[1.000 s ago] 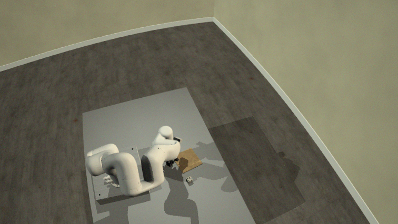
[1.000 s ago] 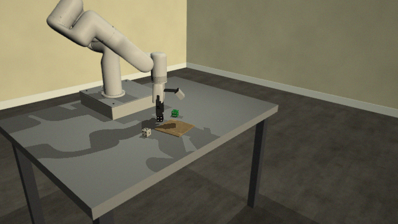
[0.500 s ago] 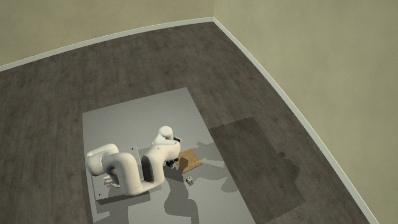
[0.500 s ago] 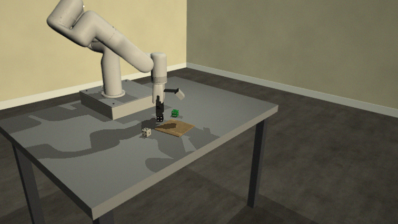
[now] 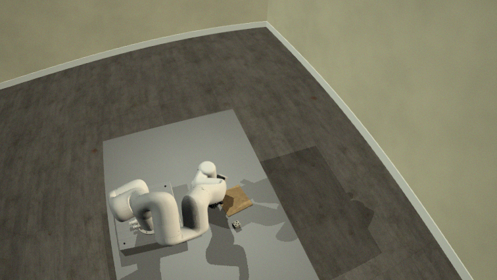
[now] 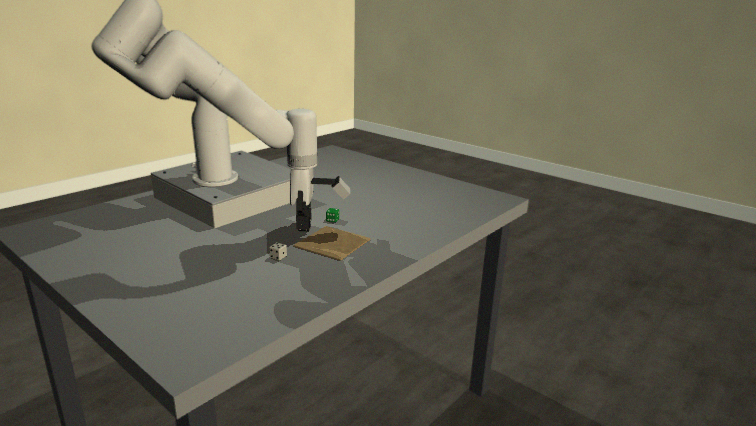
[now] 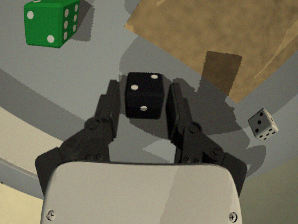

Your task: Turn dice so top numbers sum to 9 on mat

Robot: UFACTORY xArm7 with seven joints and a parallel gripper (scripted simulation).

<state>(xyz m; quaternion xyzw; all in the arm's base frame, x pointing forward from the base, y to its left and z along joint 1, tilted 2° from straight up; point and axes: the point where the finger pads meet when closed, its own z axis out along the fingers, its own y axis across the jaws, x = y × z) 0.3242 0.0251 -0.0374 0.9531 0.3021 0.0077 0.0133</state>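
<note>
Right now the black die is 2 cm below my hand. Round my hand: green die 9 cm to the left, 2 cm below, 2 cm ahead; white die 16 cm to the right, 6 cm ahead, 2 cm below; tan mat 11 cm ahead, 3 cm below, 2 cm to the right.
</note>
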